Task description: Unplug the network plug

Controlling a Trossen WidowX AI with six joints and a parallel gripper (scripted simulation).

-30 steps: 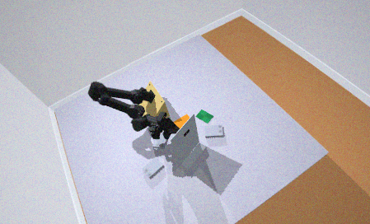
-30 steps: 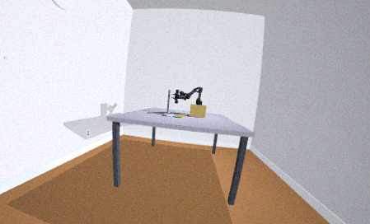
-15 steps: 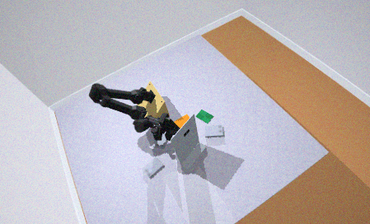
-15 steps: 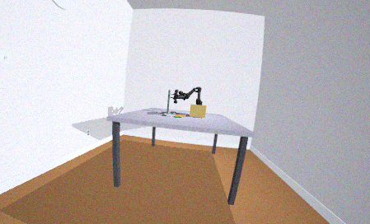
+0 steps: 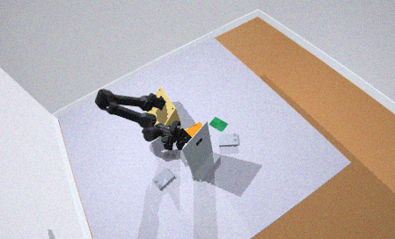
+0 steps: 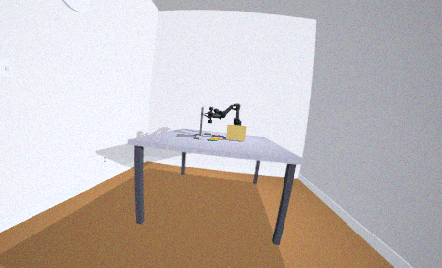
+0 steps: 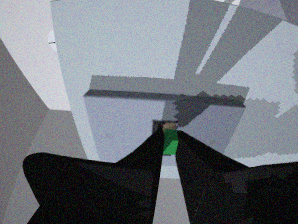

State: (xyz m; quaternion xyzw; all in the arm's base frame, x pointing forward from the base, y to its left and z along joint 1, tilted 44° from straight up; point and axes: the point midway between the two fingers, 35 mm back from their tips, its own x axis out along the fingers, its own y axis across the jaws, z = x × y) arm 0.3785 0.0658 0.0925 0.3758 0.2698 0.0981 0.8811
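My gripper tip is now 240 mm above the orange square, 170 mm past it and 80 mm to the right of it. From my gripper tip the other things lie so: green plug: right at my gripper tip; then upright panel: 90 mm below, 20 mm ahead, 10 mm to the left.
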